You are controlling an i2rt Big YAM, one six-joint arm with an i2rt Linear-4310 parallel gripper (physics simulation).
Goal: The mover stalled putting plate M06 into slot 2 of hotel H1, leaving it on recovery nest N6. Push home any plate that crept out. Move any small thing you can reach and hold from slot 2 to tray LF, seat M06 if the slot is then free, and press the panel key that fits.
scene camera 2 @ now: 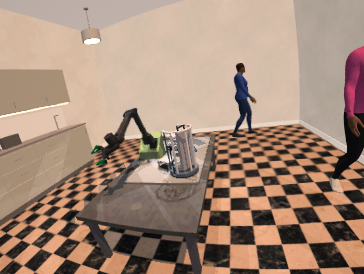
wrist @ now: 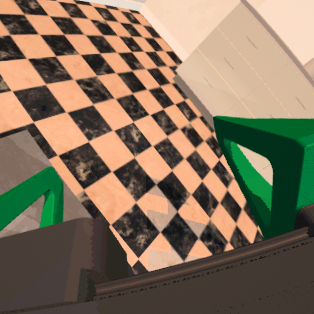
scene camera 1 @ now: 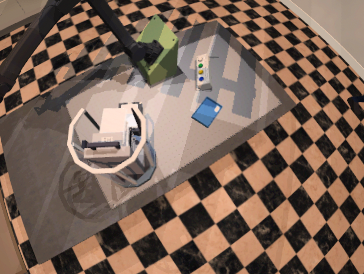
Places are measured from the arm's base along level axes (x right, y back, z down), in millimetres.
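Pixels of known places: gripper, fingertip midpoint: (scene camera 2: 93, 159) (wrist: 132, 150); arm's base, origin of the base link: (scene camera 2: 153, 143) (scene camera 1: 153, 52).
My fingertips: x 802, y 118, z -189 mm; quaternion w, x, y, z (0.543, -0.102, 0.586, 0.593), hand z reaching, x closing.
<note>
For each thing: its top centre in the pictures, then the offset to it from my fingertips. Level surfaces: height alone.
- pale ringed cage, middle of its top: (scene camera 1: 102, 129) (scene camera 2: 176, 125) dx -415, dy -527, dz -73 mm
- flat blue tray, middle of its top: (scene camera 1: 207, 110) dx -893, dy -513, dz +322 mm
- white key panel, middle of its top: (scene camera 1: 205, 66) dx -1025, dy -301, dz +256 mm
- grey table, its level: dz +352 mm
My gripper (scene camera 2: 97, 155) (wrist: 132, 150) has green fingers spread wide with nothing between them. It hangs in the air off the table's left side in scene camera 2, away from the hotel, and is outside scene camera 1. The hotel, a pale ringed cage (scene camera 1: 71, 144) (scene camera 2: 186, 150), stands upright on the light board. A pale block with a dark handle shows inside its ring. Slot 2, plate M06 and nest N6 cannot be told apart at this size. A flat blue tray (scene camera 1: 207, 112) with a white label lies on the board. The white key panel (scene camera 1: 205, 86) has green, yellow and blue keys.
A green angled block (scene camera 1: 167, 60) (scene camera 2: 150, 151) stands at the arm's base. The dark arm (scene camera 1: 115, 27) (scene camera 2: 131, 117) reaches left from it. A grey table (scene camera 1: 30, 200) (scene camera 2: 145, 210) carries the board. Two people, in blue (scene camera 2: 241, 87) and pink (scene camera 2: 356, 85), are on the floor beyond.
</note>
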